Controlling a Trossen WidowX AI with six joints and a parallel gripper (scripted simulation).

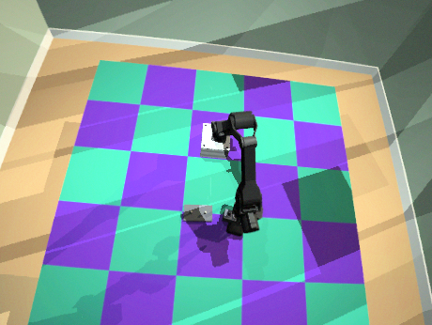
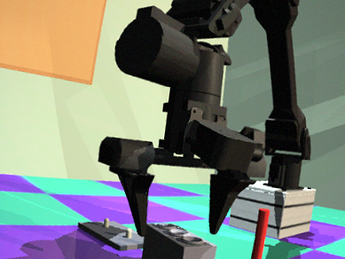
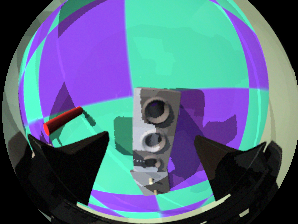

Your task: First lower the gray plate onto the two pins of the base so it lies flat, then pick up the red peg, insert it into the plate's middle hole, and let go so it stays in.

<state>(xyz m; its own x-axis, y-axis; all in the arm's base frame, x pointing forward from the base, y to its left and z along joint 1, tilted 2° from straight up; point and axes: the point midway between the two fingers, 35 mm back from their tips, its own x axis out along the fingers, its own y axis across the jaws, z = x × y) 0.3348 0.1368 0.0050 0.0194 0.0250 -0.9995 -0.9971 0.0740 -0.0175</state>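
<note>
Right now the gray plate is 10 mm below my gripper tip. Also, from my gripper tip: gray base: 10 mm ahead, 150 mm to the right, 40 mm below; red peg: 120 mm behind, 20 mm to the left, 10 mm below.
</note>
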